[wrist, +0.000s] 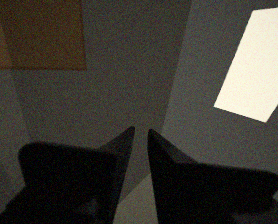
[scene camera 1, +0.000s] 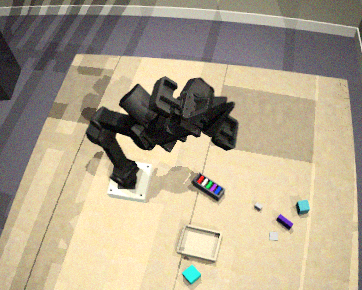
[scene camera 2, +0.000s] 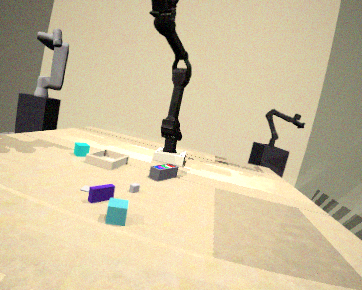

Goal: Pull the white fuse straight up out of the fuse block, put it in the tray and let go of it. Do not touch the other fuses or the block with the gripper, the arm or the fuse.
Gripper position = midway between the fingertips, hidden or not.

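Note:
My gripper (scene camera 1: 230,101), (wrist: 141,131). Beige tray (scene camera 1: 197,242).

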